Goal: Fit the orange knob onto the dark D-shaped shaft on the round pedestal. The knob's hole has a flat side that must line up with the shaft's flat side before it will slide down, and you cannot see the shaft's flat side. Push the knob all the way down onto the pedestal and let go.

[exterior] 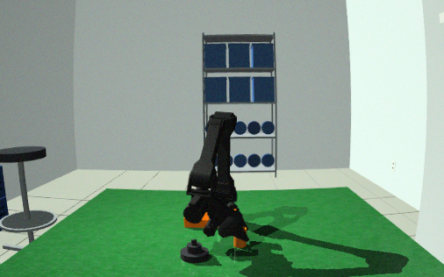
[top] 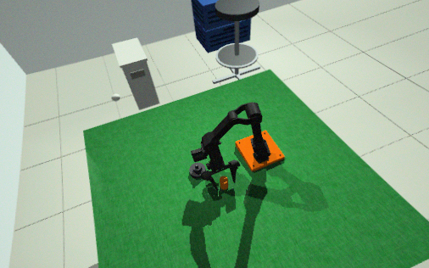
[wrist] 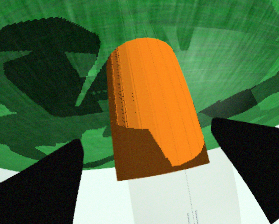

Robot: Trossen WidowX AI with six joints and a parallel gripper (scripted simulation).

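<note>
My gripper tip is now 20 mm to the left of the orange knob and 10 mm above it. From my gripper tip the other things lie so: dark round pedestal 90 mm ahead, 160 mm to the right.
</note>
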